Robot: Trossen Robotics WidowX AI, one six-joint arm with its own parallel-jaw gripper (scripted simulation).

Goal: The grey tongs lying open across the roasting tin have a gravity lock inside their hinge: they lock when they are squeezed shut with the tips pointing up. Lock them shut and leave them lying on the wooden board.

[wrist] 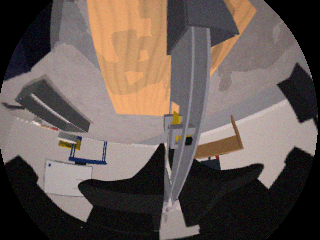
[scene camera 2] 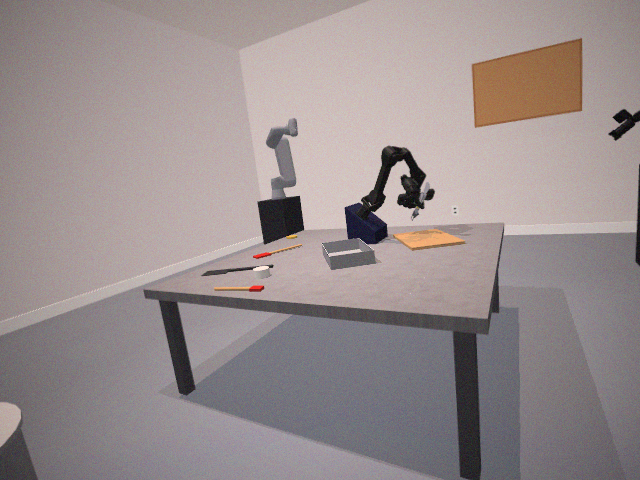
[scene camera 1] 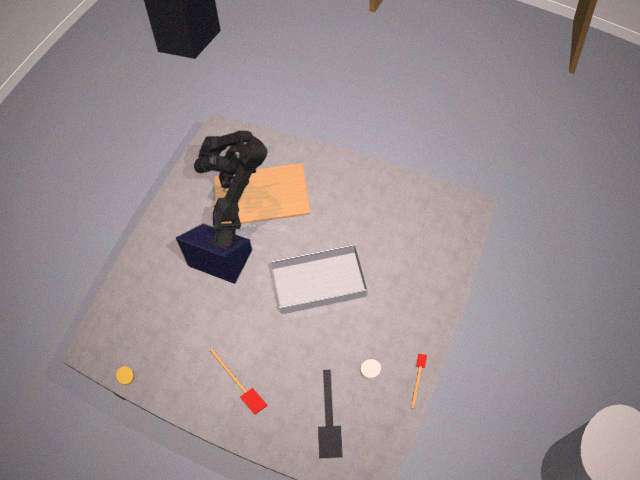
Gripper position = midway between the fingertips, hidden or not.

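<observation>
Scene camera 1 gives me a wooden board [scene camera 1: 278,192] and a grey roasting tin [scene camera 1: 326,277]. I can see both the board [scene camera 2: 434,238] and the tin [scene camera 2: 354,252] in scene camera 2 too. In the wrist view there's my gripper [wrist: 165,146], and the tin [wrist: 39,99] is in there as well.
</observation>
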